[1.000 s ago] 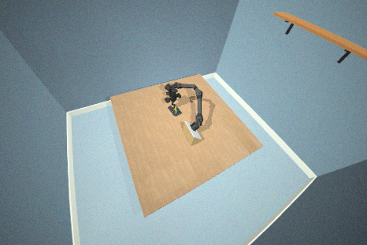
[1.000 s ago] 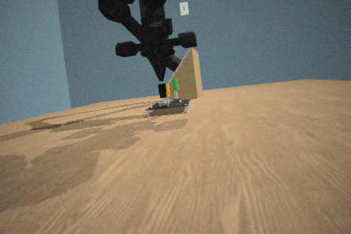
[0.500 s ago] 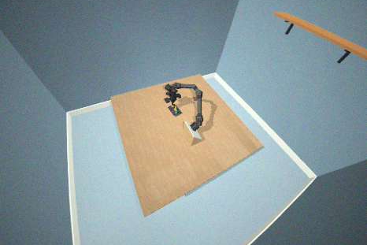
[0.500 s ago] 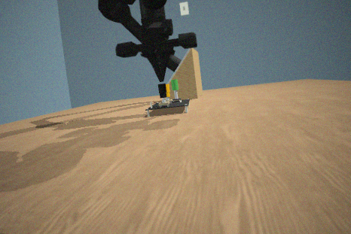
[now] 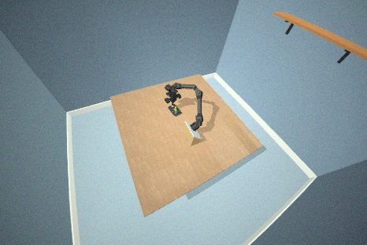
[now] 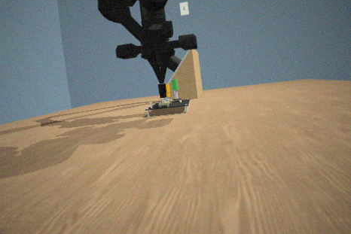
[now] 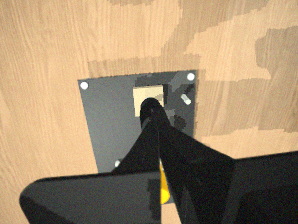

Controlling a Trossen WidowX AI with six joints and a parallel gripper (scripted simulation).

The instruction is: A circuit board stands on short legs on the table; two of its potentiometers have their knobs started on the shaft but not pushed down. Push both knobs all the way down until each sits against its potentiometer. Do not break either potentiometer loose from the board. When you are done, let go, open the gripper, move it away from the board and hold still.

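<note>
The black knob is 2 cm below my gripper tip. The rest, counted from my gripper tip: yellow knob 6 cm behind, 1 cm to the right, 2 cm below.
</note>
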